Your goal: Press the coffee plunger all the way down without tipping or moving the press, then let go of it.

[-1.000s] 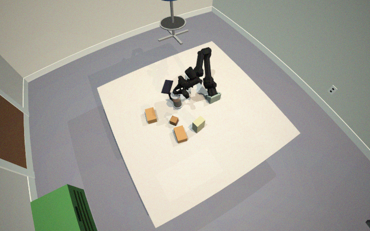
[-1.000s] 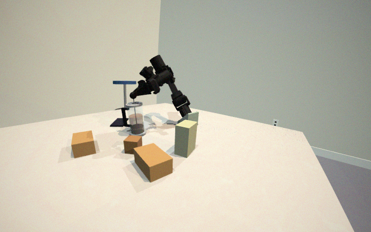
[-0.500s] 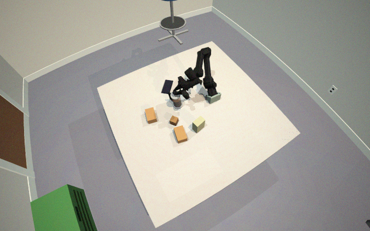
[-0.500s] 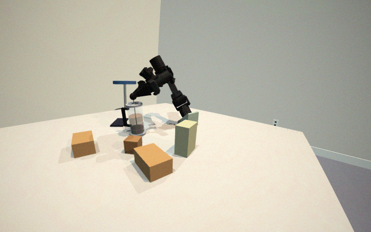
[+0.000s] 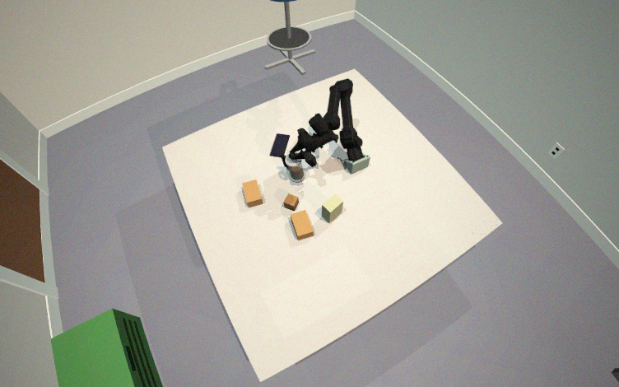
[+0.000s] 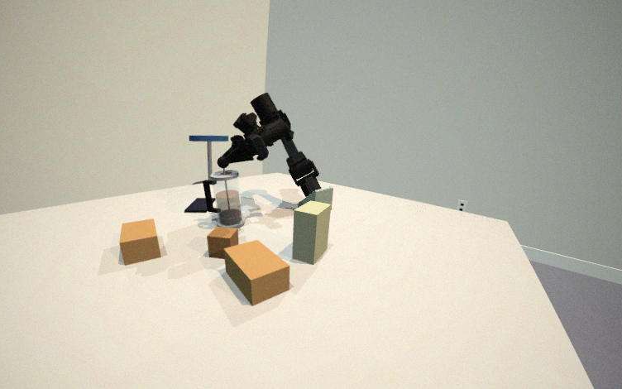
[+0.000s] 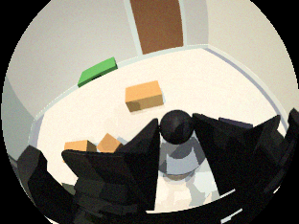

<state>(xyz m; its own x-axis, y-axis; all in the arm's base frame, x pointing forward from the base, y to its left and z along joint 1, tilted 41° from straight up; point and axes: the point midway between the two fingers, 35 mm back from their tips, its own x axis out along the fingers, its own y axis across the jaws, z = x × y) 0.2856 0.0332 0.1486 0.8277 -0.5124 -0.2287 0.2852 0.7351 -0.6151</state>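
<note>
Now: gripper tip 1 cm past the coffee press, 2 cm to the left of it and 9 cm above it.
</note>
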